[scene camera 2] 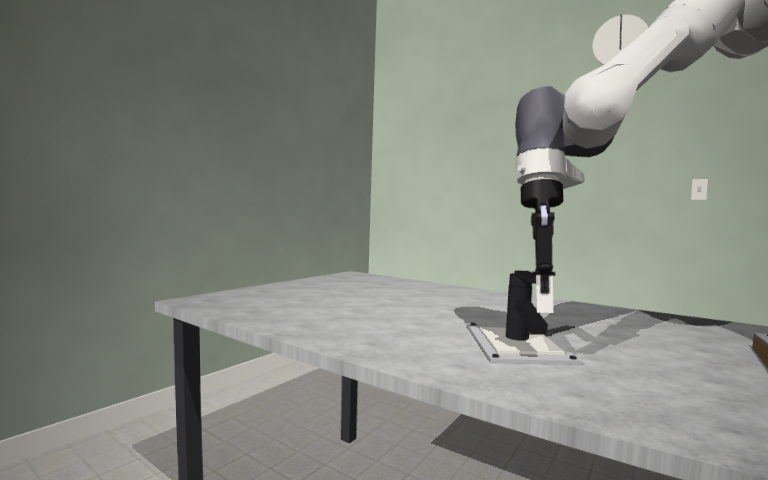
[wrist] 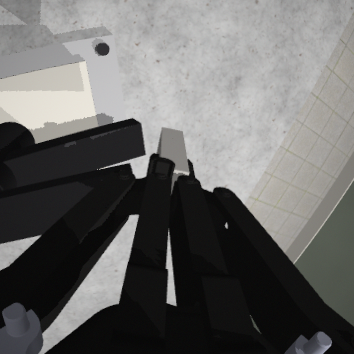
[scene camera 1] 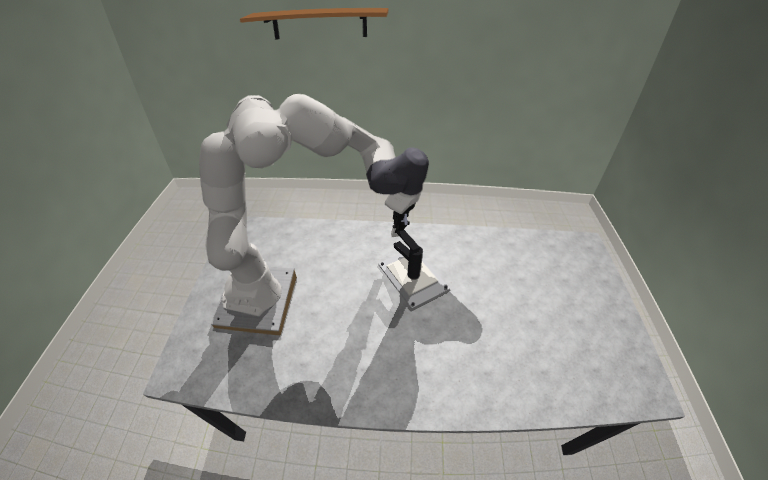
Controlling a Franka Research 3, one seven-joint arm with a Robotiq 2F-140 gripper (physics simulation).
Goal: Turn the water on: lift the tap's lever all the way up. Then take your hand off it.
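The black tap stands upright on a cream and grey base plate. Its flat lever sticks out from the top, roughly level, above the spout. My gripper is shut with nothing between its fingers. It points down close to the free ends of the lever and spout, with its pale fingertips lower than the lever in the scene camera 2 view. I cannot tell whether it touches the lever; my finger hides the lever's end there.
The tap stands on a grey stone-look table. The arm's base plate is at the table's left in the scene camera 1 view. A wooden shelf hangs on the back wall, high above the table.
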